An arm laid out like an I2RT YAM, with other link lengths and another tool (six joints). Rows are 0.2 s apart.
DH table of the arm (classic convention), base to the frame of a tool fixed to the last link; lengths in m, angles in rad. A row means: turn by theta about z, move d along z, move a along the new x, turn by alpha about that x. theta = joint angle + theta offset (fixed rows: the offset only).
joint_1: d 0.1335, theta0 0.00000, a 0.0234, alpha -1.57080
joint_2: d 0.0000, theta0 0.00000, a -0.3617, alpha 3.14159
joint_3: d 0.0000, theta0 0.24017, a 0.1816, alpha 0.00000
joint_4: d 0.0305, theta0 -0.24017, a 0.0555, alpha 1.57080
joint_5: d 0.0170, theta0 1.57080, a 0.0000, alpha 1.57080
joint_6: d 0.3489, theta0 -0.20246, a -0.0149, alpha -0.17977
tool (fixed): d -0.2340, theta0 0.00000, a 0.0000, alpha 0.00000
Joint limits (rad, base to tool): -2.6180..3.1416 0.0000..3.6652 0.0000..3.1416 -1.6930..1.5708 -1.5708..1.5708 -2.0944..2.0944
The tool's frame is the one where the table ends.
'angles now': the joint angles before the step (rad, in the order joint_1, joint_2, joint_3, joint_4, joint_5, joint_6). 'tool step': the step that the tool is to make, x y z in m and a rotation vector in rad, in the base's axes. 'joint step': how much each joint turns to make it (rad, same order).
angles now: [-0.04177 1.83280 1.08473 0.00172 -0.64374 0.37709]
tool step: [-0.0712 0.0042 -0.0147 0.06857 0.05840 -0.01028]
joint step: [0.00105 -0.15143 -0.30759 0.13856 -0.03707 0.07088]
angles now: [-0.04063 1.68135 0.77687 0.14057 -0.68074 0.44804]
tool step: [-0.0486 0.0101 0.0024 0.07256 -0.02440 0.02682]
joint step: [0.01962 -0.11921 -0.18870 0.13422 -0.05433 0.06543]
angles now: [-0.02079 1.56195 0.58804 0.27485 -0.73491 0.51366]
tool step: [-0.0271 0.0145 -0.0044 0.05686 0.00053 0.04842]
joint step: [0.05098 -0.04750 -0.12289 0.11804 -0.03368 0.06282]
